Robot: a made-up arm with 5 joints. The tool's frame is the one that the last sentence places.
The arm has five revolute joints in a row. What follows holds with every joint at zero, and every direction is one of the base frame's. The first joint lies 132 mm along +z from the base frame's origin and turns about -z. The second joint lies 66 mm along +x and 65 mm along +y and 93 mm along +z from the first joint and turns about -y. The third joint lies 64 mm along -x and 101 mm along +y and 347 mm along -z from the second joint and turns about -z. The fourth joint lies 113 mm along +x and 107 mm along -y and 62 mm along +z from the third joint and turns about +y. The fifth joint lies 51 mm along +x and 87 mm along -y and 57 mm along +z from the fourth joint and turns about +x. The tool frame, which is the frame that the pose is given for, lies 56 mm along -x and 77 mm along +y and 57 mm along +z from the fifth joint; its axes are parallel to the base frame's.
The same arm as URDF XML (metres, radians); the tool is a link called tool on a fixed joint. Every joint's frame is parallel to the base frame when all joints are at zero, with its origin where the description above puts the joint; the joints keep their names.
<robot name="arm">
<joint name="tool_joint" type="fixed"><parent link="link5"/><child link="tool"/><origin xyz="-0.056 0.077 0.057" rpy="0 0 0"/></joint>
<joint name="joint 5" type="continuous"><parent link="link4"/><child link="link5"/><origin xyz="0.051 -0.087 0.057" rpy="0 0 0"/><axis xyz="1 0 0"/></joint>
<joint name="joint 4" type="continuous"><parent link="link3"/><child link="link4"/><origin xyz="0.113 -0.107 0.062" rpy="0 0 0"/><axis xyz="0 1 0"/></joint>
<joint name="joint 3" type="continuous"><parent link="link2"/><child link="link3"/><origin xyz="-0.064 0.101 -0.347" rpy="0 0 0"/><axis xyz="0 0 -1"/></joint>
<joint name="joint 2" type="continuous"><parent link="link1"/><child link="link2"/><origin xyz="0.066 0.065 0.093" rpy="0 0 0"/><axis xyz="0 -1 0"/></joint>
<joint name="joint 1" type="continuous"><parent link="base"/><child link="link1"/><origin xyz="0 0 0.132" rpy="0 0 0"/><axis xyz="0 0 -1"/></joint>
<link name="base"/>
<link name="link1"/>
<link name="link2"/>
<link name="link3"/>
<link name="link4"/>
<link name="link5"/>
<link name="tool"/>
</robot>

